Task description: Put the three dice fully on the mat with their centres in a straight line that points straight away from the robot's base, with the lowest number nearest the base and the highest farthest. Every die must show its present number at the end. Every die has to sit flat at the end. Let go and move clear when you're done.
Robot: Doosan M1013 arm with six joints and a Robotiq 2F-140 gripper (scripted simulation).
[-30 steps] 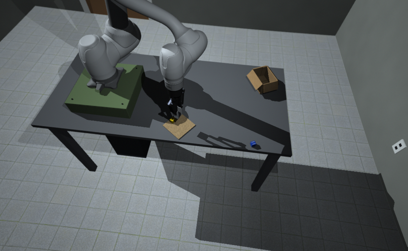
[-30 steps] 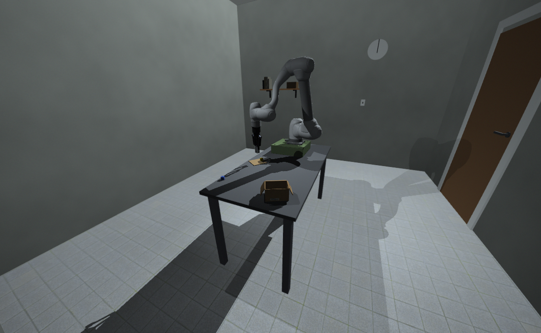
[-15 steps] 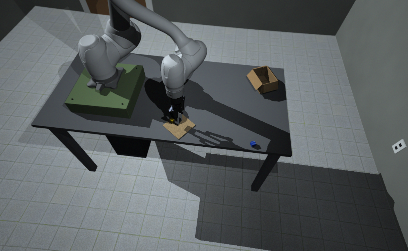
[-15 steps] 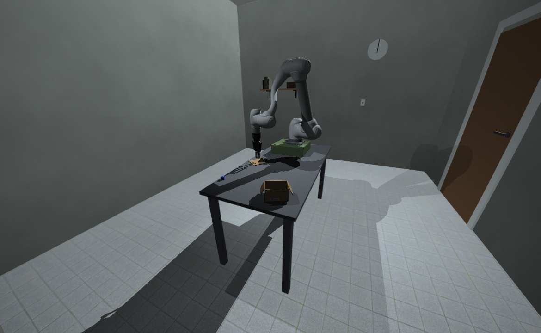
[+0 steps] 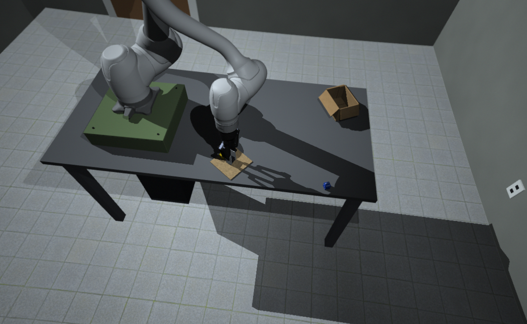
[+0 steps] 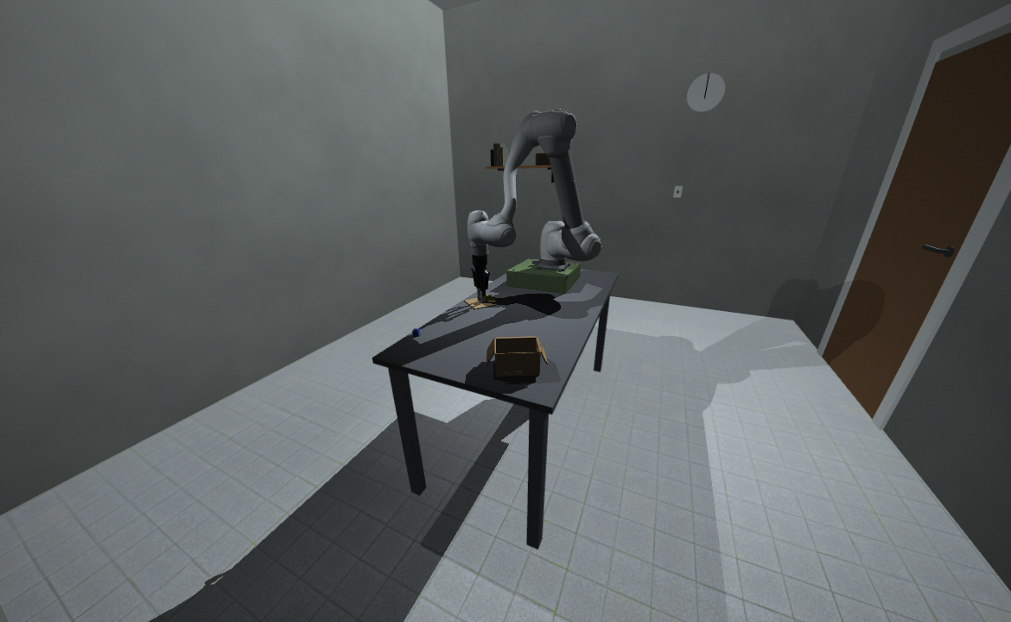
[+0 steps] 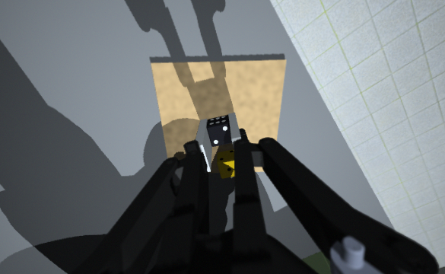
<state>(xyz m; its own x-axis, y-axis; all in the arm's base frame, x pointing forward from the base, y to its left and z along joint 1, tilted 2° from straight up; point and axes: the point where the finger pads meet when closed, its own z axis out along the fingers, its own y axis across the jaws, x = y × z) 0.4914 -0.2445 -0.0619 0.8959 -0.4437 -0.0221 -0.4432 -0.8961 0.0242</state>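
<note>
Right now my hand is 20 mm above the black die. Round my hand: tan mat 40 mm below; yellow die 40 mm behind, 20 mm to the left, 30 mm below; blue die 440 mm ahead, 90 mm to the right, 30 mm below.
</note>
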